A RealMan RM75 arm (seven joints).
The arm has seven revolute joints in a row. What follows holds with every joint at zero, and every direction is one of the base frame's.
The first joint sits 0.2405 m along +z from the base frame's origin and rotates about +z.
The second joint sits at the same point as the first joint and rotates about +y.
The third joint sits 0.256 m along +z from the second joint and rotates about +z.
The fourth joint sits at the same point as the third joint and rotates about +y.
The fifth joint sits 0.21 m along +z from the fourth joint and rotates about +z.
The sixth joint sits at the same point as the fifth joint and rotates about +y.
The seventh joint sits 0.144 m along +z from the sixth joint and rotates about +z.
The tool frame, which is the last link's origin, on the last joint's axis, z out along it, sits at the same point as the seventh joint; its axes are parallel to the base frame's.
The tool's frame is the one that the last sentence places.
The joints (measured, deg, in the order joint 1, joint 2, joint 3, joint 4, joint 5, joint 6, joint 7), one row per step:
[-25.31 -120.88 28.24 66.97 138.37 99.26 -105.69]
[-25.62 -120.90 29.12 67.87 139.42 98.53 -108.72]
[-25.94 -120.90 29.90 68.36 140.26 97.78 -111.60]
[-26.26 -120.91 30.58 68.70 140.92 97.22 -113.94]
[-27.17 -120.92 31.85 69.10 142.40 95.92 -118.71]
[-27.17 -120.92 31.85 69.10 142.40 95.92 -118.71]
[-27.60 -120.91 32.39 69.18 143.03 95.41 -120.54]
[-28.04 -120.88 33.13 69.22 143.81 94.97 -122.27]
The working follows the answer.
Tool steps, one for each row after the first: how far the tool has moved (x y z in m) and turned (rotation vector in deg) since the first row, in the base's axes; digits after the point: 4 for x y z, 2 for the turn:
[0.0011 0.0033 0.0012 0.01 0.77 2.30]
[0.0021 0.0065 0.0015 0.08 1.16 4.54]
[0.0034 0.0093 0.0015 0.08 1.42 6.27]
[0.0065 0.0162 0.0008 0.26 1.89 9.76]
[0.0065 0.0162 0.0008 0.26 1.89 9.76]
[0.0080 0.0192 0.0004 0.29 2.12 11.03]
[0.0095 0.0220 -0.0006 0.09 2.58 12.17]

Tool pose at each row, in the base's axes (x y z in m, rotation vector in deg; rounded; the steps above come from the unrounded poses):
[-0.3018 0.3030 0.0817 -144.99 -60.98 -13.28]
[-0.3007 0.3063 0.0829 -143.49 -63.51 -11.66]
[-0.2997 0.3095 0.0832 -141.99 -66.08 -10.57]
[-0.2985 0.3123 0.0831 -140.84 -68.07 -9.77]
[-0.2953 0.3192 0.0825 -138.32 -71.98 -8.29]
[-0.2953 0.3192 0.0825 -138.32 -71.98 -8.29]
[-0.2938 0.3221 0.0820 -137.39 -73.37 -7.66]
[-0.2923 0.3250 0.0811 -136.70 -74.61 -6.65]

